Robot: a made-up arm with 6 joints.
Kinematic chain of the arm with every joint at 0, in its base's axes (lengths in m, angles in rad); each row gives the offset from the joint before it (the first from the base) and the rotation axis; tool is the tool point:
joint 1: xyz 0 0 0.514 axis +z
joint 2: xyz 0 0 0 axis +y
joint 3: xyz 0 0 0.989 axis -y
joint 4: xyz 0 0 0 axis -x
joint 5: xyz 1.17 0 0 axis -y
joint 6: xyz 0 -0.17 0 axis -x
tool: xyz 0 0 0
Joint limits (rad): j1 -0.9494..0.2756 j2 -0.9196..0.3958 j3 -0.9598..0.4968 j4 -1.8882..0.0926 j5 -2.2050..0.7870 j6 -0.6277..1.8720
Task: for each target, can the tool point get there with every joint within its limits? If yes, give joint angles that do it. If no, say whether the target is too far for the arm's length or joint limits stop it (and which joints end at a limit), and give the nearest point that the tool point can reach.
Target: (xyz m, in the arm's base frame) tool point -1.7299 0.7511 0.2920
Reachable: no: joint limits stop it (at a limit: joint 1, joint 2, joint 3, joint 4) | nearest point 0.4411 0.1799 0.2490 | short by 2.245 m
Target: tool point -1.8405 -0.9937 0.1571
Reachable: no: joint limits stop it (at a limit: joint 1, joint 2, joint 3) | nearest point 0.2021 -0.5502 0.2691 | short by 2.093 m
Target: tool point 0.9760 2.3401 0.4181
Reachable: no: too far | nearest point 1.2210 0.4004 0.6647 | short by 1.971 m
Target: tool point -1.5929 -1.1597 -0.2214
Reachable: no: joint limits stop it (at a limit: joint 1, joint 2, joint 3) | nearest point 0.2046 -0.5606 0.2712 | short by 1.958 m
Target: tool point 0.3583 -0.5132 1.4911
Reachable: yes | joints -0.7132 -0.5955 -0.3981 -0.4410 -0.6030 -0.4212
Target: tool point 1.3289 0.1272 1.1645
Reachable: yes | joints 0.1560 0.2004 0.0539 -1.0753 -0.6625 1.1755
